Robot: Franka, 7 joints.
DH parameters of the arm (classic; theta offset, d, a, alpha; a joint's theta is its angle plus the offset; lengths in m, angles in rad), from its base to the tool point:
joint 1: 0 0.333 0 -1.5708
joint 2: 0 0 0 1.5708
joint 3: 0 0.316 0.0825 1.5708
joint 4: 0 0 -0.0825 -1.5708
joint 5: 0 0.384 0 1.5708
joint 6: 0 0 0.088 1.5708
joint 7: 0 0.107 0 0
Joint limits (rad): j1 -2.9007..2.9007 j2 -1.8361..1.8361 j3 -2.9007..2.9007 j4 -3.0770..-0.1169 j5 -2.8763..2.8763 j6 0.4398..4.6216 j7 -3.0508..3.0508
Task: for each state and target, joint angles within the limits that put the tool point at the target. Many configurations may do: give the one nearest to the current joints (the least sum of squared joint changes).
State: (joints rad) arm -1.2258 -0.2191 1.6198 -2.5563 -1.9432 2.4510 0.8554
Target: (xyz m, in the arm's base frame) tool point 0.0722 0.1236 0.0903
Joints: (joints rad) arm -1.0146 -0.4358 2.3081 -3.0422 -1.9127 2.7297 0.8554
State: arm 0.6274 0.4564 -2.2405 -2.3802 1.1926 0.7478 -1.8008
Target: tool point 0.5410 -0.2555 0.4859
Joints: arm 0.6174 0.8666 -1.6870 -1.7279 1.5010 1.1510 -1.8008
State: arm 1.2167 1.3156 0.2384 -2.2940 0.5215 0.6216 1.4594
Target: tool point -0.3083 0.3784 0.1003
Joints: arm 1.4916 1.2295 0.5789 -1.6892 0.7837 0.9185 1.4594
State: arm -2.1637 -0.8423 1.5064 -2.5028 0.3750 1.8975 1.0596
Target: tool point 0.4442 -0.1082 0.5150
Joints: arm -1.6865 -1.1150 1.1264 -2.1998 0.3282 1.8542 1.0596
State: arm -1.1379 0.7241 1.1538 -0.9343 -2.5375 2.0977 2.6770
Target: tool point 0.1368 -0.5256 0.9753
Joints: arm -1.5256 0.5501 1.0877 -0.4461 -2.5259 1.7586 2.6770
